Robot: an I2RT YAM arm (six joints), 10 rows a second.
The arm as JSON. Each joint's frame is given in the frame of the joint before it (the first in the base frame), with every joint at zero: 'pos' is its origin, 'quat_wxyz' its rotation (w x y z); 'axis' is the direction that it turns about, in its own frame. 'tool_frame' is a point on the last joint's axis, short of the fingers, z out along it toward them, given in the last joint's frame.
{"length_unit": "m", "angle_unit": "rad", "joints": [
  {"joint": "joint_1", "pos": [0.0, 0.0, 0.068], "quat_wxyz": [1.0, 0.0, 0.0, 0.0], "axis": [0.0, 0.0, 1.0]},
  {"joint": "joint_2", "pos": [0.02, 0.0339, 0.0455], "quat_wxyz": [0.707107, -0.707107, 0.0, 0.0], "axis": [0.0, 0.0, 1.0]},
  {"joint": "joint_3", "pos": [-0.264, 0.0, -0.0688], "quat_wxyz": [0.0, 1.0, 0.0, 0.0], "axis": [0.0, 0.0, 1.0]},
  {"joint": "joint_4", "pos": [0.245, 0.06, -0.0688], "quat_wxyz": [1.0, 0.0, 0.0, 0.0], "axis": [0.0, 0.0, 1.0]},
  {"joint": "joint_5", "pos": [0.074, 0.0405, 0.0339], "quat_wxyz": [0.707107, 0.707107, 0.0, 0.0], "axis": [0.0, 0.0, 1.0]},
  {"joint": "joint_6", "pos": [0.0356, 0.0, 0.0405], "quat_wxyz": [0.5, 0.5, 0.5, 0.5], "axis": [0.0, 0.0, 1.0]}
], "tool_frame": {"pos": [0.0, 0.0, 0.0], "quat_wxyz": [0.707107, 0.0, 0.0, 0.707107]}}
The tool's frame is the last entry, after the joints.
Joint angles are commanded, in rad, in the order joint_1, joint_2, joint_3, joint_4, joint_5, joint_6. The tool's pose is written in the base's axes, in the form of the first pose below.
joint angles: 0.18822, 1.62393, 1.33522, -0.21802, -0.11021, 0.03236
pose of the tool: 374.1 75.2 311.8 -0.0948 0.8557 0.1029 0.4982
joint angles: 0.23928, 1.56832, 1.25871, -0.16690, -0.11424, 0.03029
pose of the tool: 356.7 91.2 309.8 -0.1185 0.8449 0.1181 0.5081
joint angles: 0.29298, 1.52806, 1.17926, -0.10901, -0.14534, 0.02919
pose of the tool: 340.7 108.2 301.6 -0.1494 0.8345 0.1453 0.5101
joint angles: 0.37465, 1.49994, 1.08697, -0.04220, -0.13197, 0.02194
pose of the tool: 322.1 131.7 285.4 -0.1829 0.8273 0.1589 0.5068
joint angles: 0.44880, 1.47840, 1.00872, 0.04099, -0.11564, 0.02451
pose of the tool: 305.2 151.5 273.5 -0.2074 0.8145 0.1738 0.5132
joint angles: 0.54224, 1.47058, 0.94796, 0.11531, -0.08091, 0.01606
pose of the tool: 286.6 176.0 262.5 -0.2386 0.8003 0.1838 0.5185
